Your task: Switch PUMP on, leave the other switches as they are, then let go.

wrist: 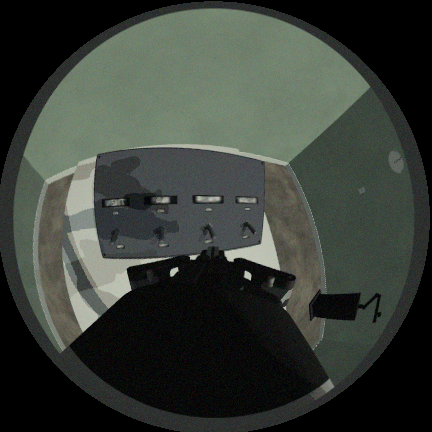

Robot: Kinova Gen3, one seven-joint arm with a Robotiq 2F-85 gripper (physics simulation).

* my gripper: 212,253
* dark grey switch panel: 136,191
